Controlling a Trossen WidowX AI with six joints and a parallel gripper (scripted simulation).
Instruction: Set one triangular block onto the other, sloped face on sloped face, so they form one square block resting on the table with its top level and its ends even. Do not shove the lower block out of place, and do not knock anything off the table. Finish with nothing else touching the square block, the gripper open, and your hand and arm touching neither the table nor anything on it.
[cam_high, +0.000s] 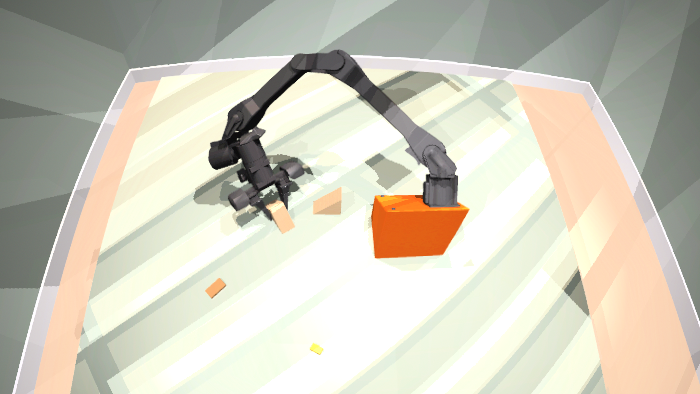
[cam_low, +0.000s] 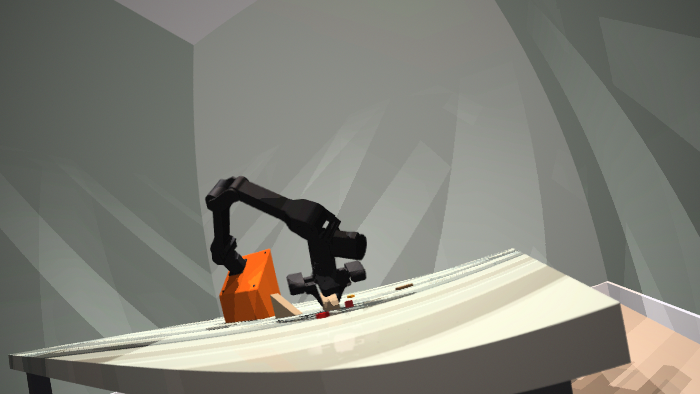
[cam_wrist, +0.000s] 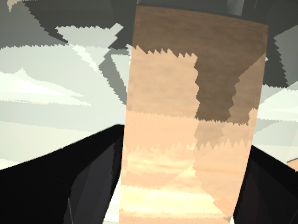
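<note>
Now: gripper tip 80 mm short of the small red cube and 50 mm to the left of it. Round my gripper tip: tan triangular block (10 mm above); small yellow piece (80 mm behind, 330 mm to the left, 10 mm below); small tan piece (150 mm ahead, 190 mm to the left, 10 mm below).
</note>
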